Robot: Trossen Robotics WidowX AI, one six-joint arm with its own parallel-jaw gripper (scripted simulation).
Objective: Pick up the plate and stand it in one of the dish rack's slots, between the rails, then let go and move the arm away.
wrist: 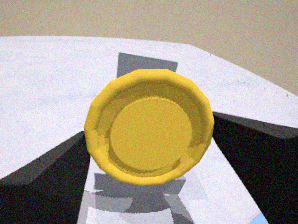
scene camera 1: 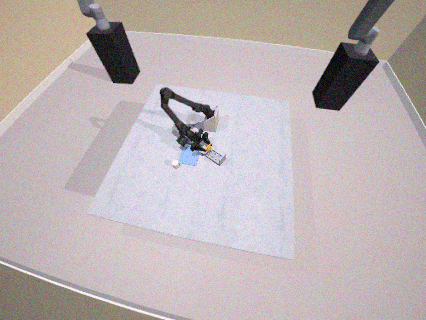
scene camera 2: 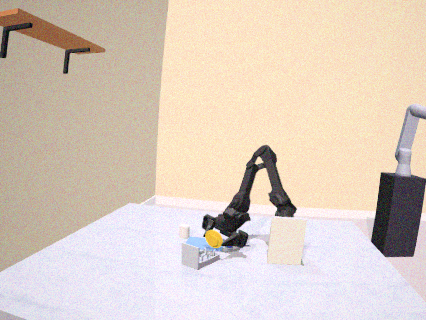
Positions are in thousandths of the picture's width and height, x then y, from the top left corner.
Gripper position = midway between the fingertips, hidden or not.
Observation:
The gripper (scene camera 2: 499,752) carries a yellow plate (wrist: 505,569). Also in view: a grey dish rack (wrist: 354,815).
The gripper is seen too in the wrist view (wrist: 502,574).

